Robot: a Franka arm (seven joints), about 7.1 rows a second.
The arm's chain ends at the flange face. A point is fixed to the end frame.
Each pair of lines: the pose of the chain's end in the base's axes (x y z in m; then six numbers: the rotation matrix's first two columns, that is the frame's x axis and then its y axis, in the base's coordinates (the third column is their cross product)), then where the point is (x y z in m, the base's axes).
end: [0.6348 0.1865 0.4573 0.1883 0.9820 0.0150 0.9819 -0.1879 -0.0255]
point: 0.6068 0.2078 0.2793
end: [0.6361 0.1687 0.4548 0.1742 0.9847 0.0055 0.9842 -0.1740 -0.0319]
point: 0.6063 0.1882 0.2768
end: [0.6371 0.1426 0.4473 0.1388 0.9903 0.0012 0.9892 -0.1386 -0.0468]
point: 0.6039 0.1606 0.2698
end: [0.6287 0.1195 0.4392 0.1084 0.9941 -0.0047 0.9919 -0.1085 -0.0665]
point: 0.5914 0.1358 0.2623
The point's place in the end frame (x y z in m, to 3 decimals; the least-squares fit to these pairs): 0.013 -0.027 0.179
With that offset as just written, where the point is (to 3 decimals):
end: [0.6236 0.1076 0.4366 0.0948 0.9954 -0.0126 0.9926 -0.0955 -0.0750]
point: 0.584 0.122 0.260
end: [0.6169 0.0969 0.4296 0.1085 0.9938 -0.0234 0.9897 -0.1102 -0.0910]
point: 0.575 0.110 0.254
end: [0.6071 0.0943 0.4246 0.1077 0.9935 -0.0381 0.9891 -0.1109 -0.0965]
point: 0.564 0.105 0.249
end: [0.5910 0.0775 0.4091 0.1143 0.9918 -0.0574 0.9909 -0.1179 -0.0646]
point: 0.553 0.085 0.232
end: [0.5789 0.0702 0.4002 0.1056 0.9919 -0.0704 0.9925 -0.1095 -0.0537]
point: 0.543 0.075 0.222
